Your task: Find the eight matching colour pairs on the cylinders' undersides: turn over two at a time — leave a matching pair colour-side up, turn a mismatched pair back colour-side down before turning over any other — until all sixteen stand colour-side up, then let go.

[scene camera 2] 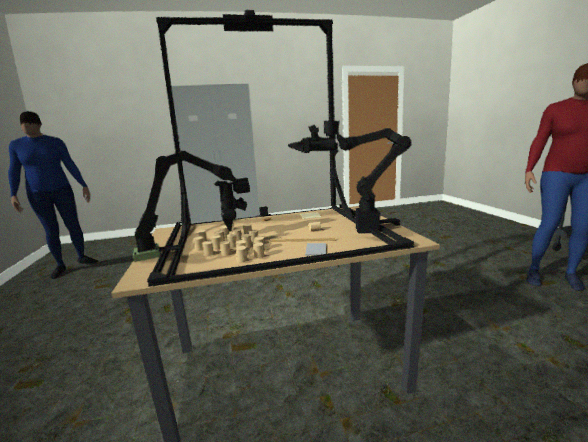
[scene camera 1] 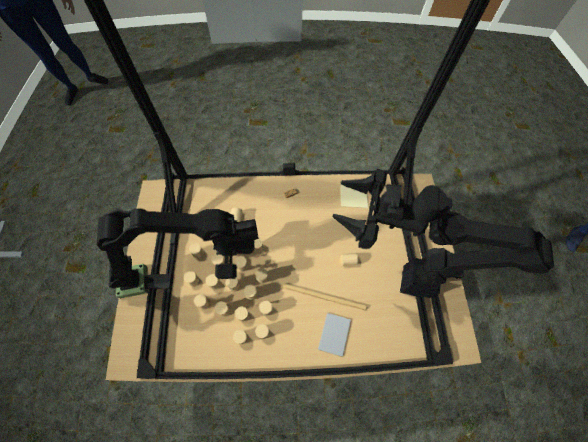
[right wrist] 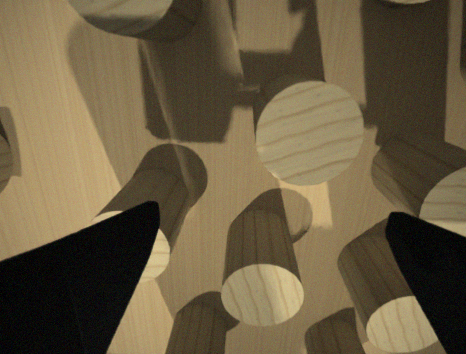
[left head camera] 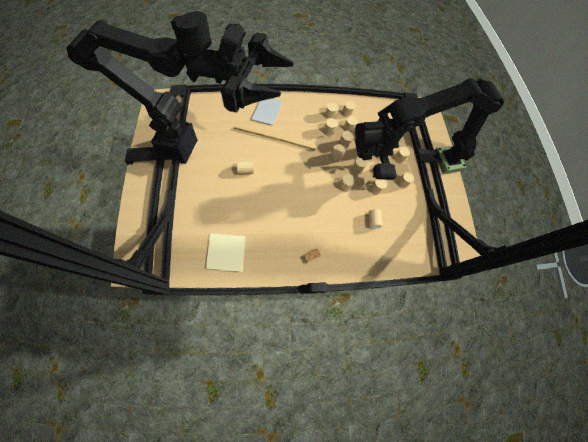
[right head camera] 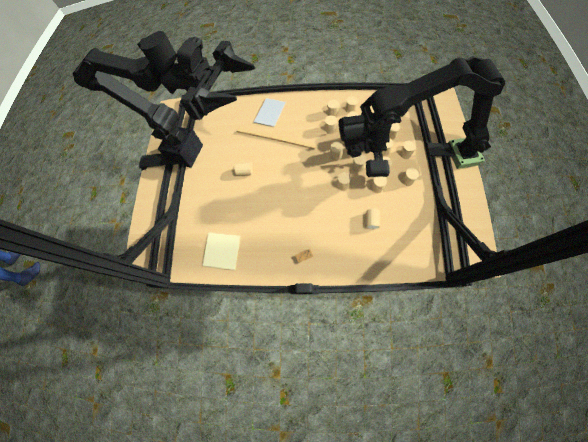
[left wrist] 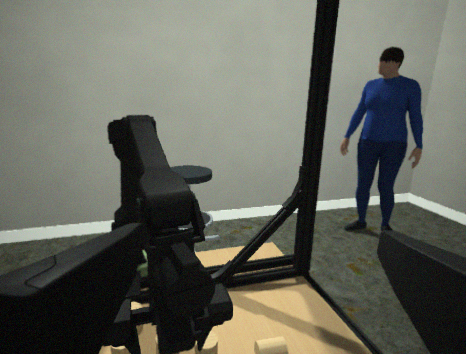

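Where they show: left gripper, between the fingertips: (scene camera 2: 288,145) (scene camera 1: 337,198) (left head camera: 287,78) (right head camera: 245,82) (left wrist: 260,237); right gripper, between the fingertips: (scene camera 2: 230,228) (scene camera 1: 231,257) (right wrist: 271,217) (left head camera: 371,164) (right head camera: 370,160); left arm's base, origin of its link: (scene camera 2: 367,210) (scene camera 1: 426,274) (left head camera: 171,132) (right head camera: 175,139); right arm's base, origin of its link: (scene camera 2: 146,248) (scene camera 1: 129,279) (left head camera: 452,157) (right head camera: 467,150).
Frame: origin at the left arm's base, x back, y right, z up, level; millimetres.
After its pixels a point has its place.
Note:
Several light wooden cylinders (left head camera: 330,110) {z -48, x -460, y -282 mm} (right head camera: 332,107) {z -45, x -466, y -283 mm} (scene camera 1: 262,331) {z -45, x -462, y -300 mm} (scene camera 2: 242,252) {z -57, x -516, y -353 mm} (right wrist: 310,132) {z -46, x -600, y -106 mm} stand upright in a loose cluster. The tops that show are plain wood; the undersides are hidden. My right gripper (scene camera 2: 228,228) {z -37, x -634, y -104 mm} (right wrist: 271,217) {z -37, x -634, y -104 mm} is open and empty, pointing down over the cluster, with cylinder tops showing between and around its fingers in the right wrist view. My left gripper (left head camera: 285,79) {z 316, x -352, y 0 mm} (right head camera: 244,83) {z 316, x -352, y 0 mm} (scene camera 1: 339,200) {z 316, x -352, y 0 mm} (scene camera 2: 292,146) {z 316, x -352, y 0 mm} (left wrist: 260,237) {z 316, x -352, y 0 mm} is open and empty, held level high above the table, away from the cluster.
One wooden cylinder (left head camera: 245,168) {z -61, x -255, y 27 mm} (scene camera 1: 350,259) {z -58, x -247, y 8 mm} lies on its side near the left arm's base, another (left head camera: 375,219) {z -57, x -681, y 72 mm} (right head camera: 372,219) {z -56, x -683, y 72 mm} beyond the cluster. A thin stick (left head camera: 274,139) {z -89, x -303, y -128 mm}, blue-grey pad (left head camera: 267,111) {z -89, x -243, y -235 mm}, yellow sheet (left head camera: 226,252) {z -93, x -280, y 287 mm} and small brown block (left head camera: 311,256) {z -88, x -521, y 229 mm} also lie on the table.

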